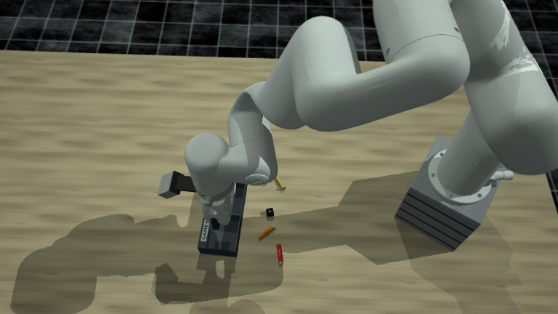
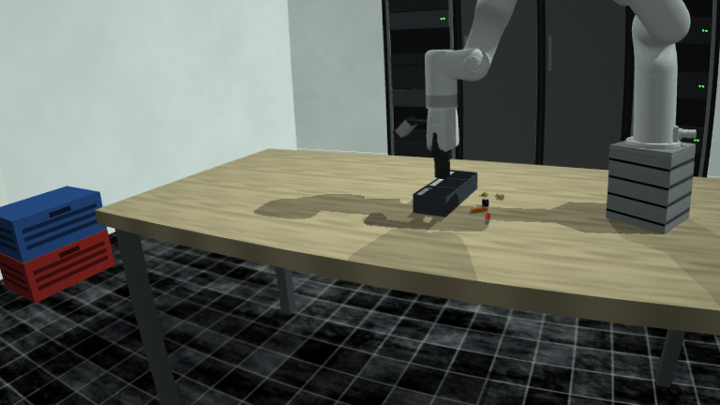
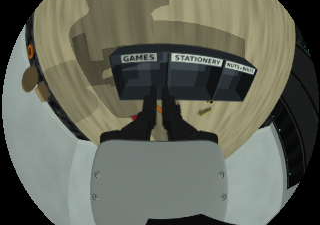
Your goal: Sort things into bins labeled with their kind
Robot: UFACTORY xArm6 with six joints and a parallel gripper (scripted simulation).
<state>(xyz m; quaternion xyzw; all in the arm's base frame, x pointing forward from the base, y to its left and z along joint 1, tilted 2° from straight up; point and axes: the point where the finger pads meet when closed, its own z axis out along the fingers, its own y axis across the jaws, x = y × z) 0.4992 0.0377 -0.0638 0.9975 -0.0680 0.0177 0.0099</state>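
The brass nut is 110 mm to the right of my hand, 90 mm below it and 90 mm behind it. From my hand the other things lie so: dark three-part bin: 70 mm below, 60 mm to the right; then black die: 100 mm behind, 90 mm below, 30 mm to the right; then orange stick: 100 mm behind, 90 mm below, 20 mm to the left.
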